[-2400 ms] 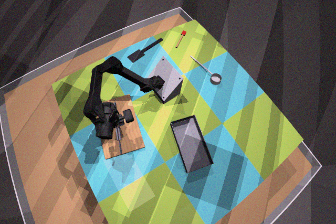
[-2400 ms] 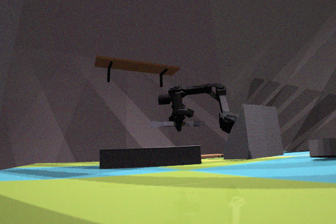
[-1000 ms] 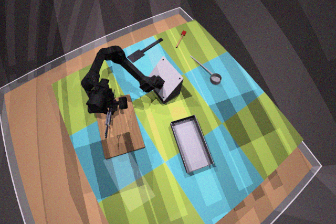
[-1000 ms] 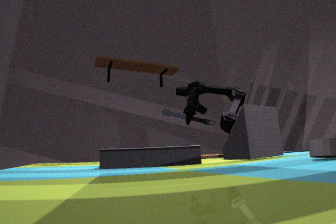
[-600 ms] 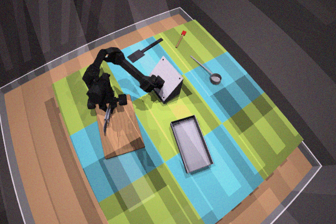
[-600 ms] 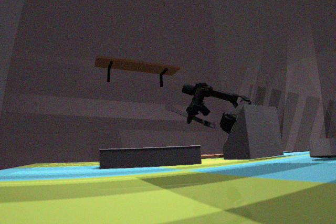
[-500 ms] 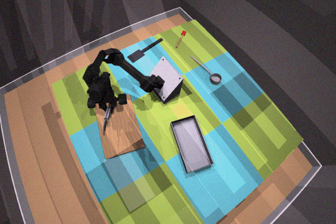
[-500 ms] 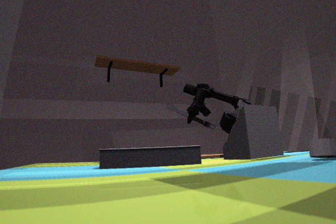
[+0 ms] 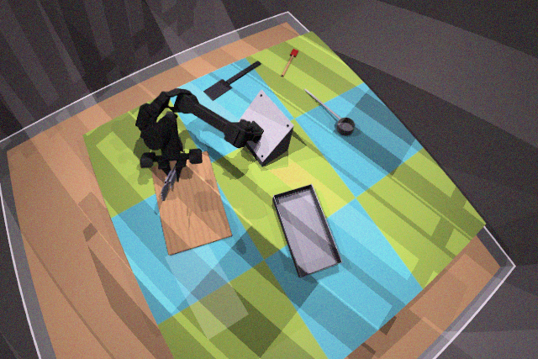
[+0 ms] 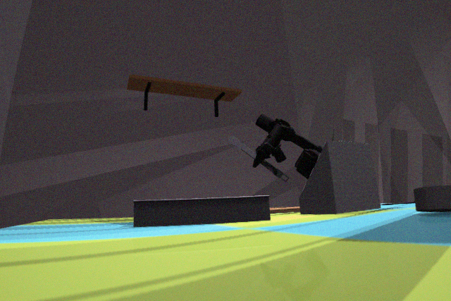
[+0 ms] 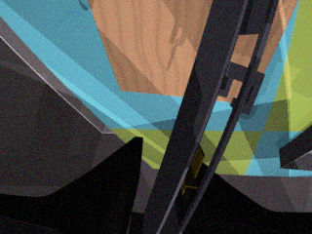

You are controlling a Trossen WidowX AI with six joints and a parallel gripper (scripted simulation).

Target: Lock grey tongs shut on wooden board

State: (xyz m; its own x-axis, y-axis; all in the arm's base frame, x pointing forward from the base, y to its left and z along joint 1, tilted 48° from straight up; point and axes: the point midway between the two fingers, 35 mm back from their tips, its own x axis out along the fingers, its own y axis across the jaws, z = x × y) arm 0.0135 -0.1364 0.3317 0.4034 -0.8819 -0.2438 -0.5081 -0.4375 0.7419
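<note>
Now: the yellow lock piece 3 cm behind my gripper tip, 3 cm to the left of it and 2 cm above it. From my gripper tip the other things lie so: wooden board (1 cm ahead, 18 cm below); dark roasting tin (38 cm ahead, 25 cm to the left, 16 cm below); black spatula (35 cm behind, 48 cm to the left, 18 cm below).
</note>
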